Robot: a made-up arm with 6 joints.
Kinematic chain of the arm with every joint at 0, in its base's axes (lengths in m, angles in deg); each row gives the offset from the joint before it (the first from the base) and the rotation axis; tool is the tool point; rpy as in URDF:
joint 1: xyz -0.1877 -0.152 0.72 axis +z
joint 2: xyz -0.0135 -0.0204 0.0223 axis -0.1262 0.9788 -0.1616
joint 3: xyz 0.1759 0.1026 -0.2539 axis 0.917 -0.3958 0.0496
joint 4: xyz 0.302 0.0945 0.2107 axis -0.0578 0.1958 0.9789
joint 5: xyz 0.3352 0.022 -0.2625 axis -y
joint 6: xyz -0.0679 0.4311 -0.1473 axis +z
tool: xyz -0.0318 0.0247 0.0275 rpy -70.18 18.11 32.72
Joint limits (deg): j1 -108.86..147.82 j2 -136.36..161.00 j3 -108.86..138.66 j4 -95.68..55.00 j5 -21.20..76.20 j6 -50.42..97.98
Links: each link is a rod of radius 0.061 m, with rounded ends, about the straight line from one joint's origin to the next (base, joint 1, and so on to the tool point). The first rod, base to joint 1, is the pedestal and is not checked.
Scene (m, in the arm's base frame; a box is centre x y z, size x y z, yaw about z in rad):
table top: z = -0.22
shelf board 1: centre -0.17 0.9 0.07 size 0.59 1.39 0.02 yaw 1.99
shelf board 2: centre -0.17 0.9 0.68 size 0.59 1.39 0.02 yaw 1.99
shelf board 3: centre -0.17 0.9 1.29 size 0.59 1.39 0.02 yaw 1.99
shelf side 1: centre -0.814 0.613 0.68 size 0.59 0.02 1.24 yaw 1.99
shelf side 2: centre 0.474 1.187 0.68 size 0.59 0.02 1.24 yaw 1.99
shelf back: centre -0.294 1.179 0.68 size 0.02 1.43 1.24 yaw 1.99
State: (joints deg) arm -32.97 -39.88 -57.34 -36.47 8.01 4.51
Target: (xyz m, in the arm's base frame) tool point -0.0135 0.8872 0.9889
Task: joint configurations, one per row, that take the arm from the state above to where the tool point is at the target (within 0.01 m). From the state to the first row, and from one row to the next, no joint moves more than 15 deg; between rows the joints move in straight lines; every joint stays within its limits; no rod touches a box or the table.
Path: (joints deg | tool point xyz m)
1: -18.74 -43.24 -49.52 -29.78 5.37 4.73 | 0.9894 -0.2249 0.7015
2: -4.51 -46.61 -41.70 -23.09 2.72 4.95 | 0.9273 0.1920 0.7730
3: 9.72 -49.97 -33.88 -16.40 0.08 5.18 | 0.7118 0.5511 0.8488
4: 23.94 -53.34 -26.07 -9.71 -2.57 5.40 | 0.3792 0.7949 0.9229
5: 38.17 -56.70 -18.25 -3.02 -5.21 5.62 | -0.0134 0.8872 0.9889

